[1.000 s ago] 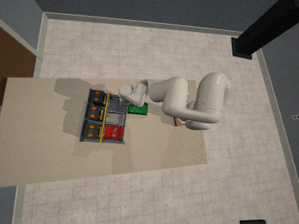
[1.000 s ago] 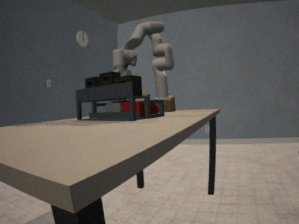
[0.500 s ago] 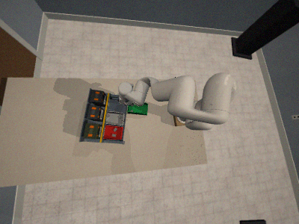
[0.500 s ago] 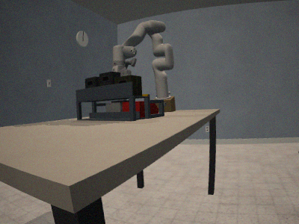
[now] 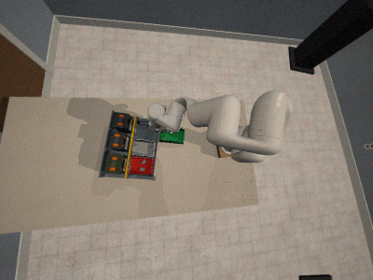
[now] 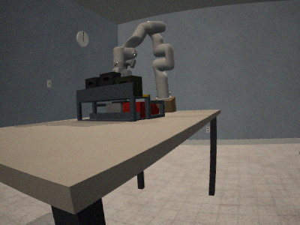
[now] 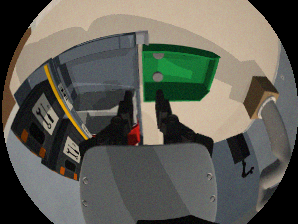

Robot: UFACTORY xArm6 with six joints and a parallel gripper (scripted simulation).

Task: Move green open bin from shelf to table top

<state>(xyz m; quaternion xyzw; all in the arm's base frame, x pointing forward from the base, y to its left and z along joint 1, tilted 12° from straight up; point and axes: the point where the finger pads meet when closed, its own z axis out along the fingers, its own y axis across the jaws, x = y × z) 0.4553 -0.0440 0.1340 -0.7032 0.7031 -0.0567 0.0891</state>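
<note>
Right now the green open bin is 11 cm below my hand and 8 cm behind it. Also, from my hand: yellow strip (16 cm ahead, 11 cm to the left, 4 cm below); then red bin (22 cm to the left, 11 cm ahead, 10 cm below); then grey bin (11 cm to the left, 11 cm ahead, 10 cm below).
</note>
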